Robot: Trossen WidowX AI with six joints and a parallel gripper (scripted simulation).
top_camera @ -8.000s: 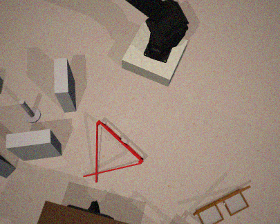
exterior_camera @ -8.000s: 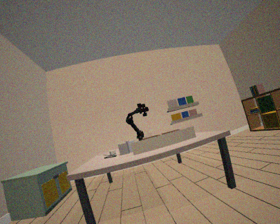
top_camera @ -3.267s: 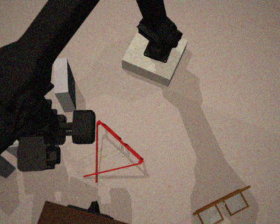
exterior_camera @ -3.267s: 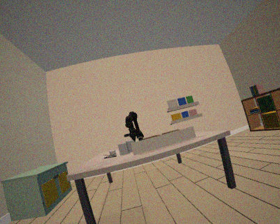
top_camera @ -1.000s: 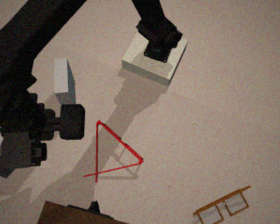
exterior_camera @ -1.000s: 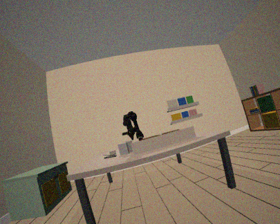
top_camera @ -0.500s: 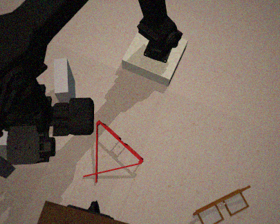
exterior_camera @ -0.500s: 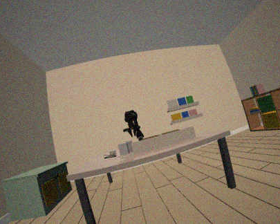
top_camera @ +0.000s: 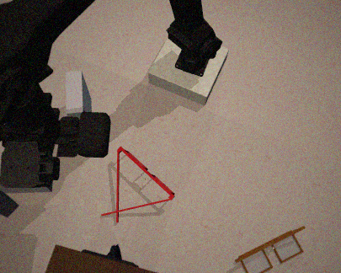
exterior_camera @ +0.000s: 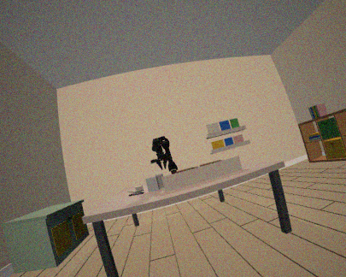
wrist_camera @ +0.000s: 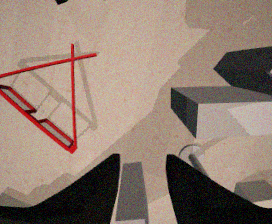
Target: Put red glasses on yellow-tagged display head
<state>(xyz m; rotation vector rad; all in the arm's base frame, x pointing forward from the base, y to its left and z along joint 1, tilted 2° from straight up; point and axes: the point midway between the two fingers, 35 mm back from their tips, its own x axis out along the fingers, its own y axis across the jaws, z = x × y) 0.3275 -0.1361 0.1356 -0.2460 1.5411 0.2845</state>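
The small peg is 12 cm below my gripper tip, 11 cm to the right of it and 5 cm behind it.
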